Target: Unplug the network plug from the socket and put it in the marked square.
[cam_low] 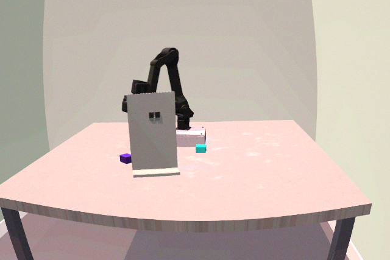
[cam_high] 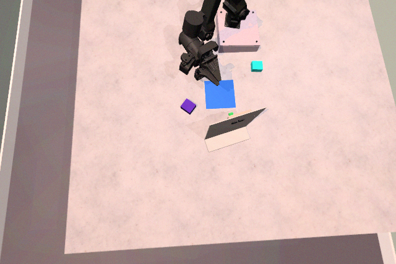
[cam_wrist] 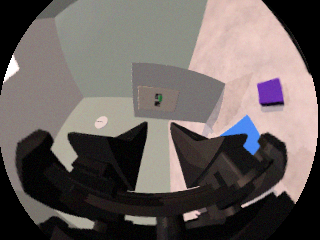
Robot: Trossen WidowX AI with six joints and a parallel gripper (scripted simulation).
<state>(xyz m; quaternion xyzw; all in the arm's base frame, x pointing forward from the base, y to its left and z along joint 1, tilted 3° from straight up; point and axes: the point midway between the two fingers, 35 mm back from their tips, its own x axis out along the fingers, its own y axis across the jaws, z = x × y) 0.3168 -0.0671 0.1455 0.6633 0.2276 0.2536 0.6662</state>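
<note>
Right now the green network plug is 11 cm ahead of my gripper tip and 5 cm to the left of it. The rest, counted from my gripper tip: blue marked square (21 cm below, 4 cm behind, 2 cm to the left); then upright grey panel (12 cm ahead, 8 cm below, 7 cm to the left); then purple cube (20 cm below, 10 cm to the right, 3 cm ahead).
</note>
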